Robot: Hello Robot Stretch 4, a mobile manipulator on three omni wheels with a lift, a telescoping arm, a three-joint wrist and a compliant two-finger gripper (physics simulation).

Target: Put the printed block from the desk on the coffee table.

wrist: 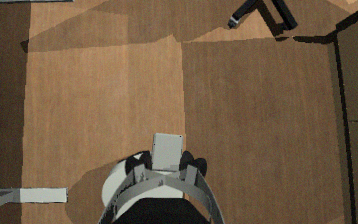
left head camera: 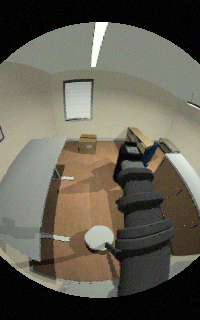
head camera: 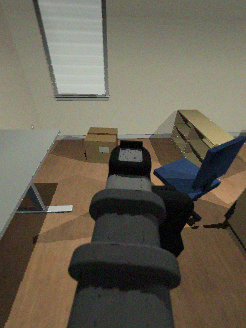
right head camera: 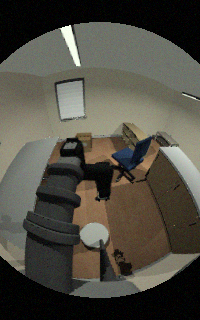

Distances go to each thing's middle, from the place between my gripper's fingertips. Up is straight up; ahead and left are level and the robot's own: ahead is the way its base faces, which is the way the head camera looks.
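Scene:
My hand is 20 mm lower than the printed block (wrist: 167, 149), and it is also 20 mm short of the block.

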